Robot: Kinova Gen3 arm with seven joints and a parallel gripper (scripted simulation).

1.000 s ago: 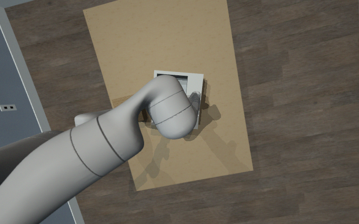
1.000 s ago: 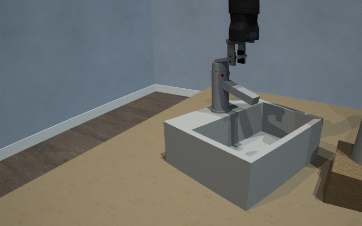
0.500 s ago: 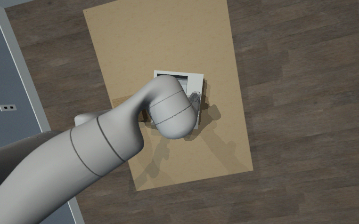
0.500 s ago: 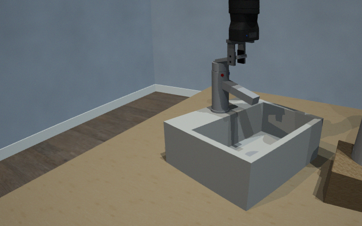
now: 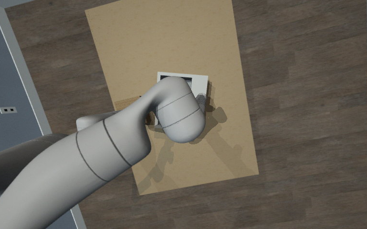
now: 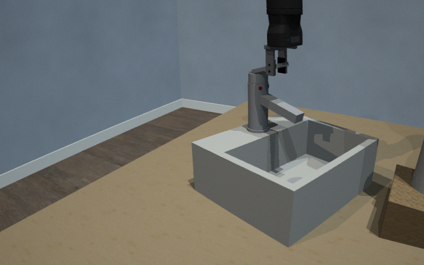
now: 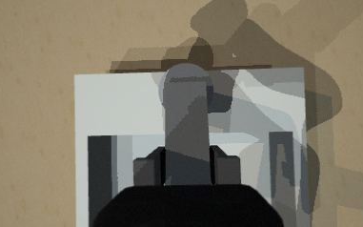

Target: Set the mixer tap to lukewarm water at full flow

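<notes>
Now: the flat lever 2 cm ahead of my hand, 1 cm to the right of it and 1 cm below it. Round my hand: grey square sink: 6 cm behind, 2 cm to the left, 25 cm below; grey mixer tap: 4 cm ahead, 1 cm to the right, 6 cm below.
</notes>
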